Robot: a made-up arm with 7 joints.
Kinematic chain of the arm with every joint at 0, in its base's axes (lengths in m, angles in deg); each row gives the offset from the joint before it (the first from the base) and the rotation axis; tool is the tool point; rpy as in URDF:
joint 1: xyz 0 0 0.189 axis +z
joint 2: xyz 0 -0.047 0.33 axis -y
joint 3: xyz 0 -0.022 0.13 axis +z
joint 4: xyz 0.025 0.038 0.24 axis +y
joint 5: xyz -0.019 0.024 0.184 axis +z
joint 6: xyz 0 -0.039 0.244 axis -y
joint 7: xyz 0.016 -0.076 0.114 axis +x
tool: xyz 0 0 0 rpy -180 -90 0
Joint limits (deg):
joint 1: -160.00..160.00
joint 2: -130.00..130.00
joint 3: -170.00..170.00
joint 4: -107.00..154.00
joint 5: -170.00..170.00
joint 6: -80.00..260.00
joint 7: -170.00..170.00
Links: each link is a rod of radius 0.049 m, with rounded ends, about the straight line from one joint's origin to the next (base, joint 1, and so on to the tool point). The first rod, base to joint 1, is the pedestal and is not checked.
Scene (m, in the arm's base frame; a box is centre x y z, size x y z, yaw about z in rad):
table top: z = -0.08
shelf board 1: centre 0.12 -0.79 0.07 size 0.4 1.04 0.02 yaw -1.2
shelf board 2: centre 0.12 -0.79 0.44 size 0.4 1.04 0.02 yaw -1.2
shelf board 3: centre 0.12 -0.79 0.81 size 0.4 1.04 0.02 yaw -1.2
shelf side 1: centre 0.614 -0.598 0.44 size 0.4 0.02 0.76 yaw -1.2
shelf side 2: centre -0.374 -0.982 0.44 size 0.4 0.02 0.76 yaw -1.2
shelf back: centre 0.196 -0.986 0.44 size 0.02 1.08 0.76 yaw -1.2
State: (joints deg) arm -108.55 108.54 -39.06 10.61 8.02 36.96 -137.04
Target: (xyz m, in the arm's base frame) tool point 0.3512 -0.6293 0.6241
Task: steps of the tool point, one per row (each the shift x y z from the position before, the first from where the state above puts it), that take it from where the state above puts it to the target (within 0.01 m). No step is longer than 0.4 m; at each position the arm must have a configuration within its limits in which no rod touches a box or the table.
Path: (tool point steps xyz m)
1: -0.1674 0.0478 0.3201
2: -0.1518 -0.1166 0.3131
3: -0.0846 -0.2539 0.2413
4: 0.0137 -0.3241 0.1209
5: 0.1074 -0.3085 -0.0185
6: 0.1613 -0.2165 -0.1422
7: 0.1532 -0.0838 -0.2201
8: 0.0860 0.0430 -0.2355
9: 0.0360 -0.0691 0.0181
10: 0.0294 -0.0725 0.0055
11: 0.0237 -0.0715 -0.0068
12: 0.0197 -0.0666 -0.0168

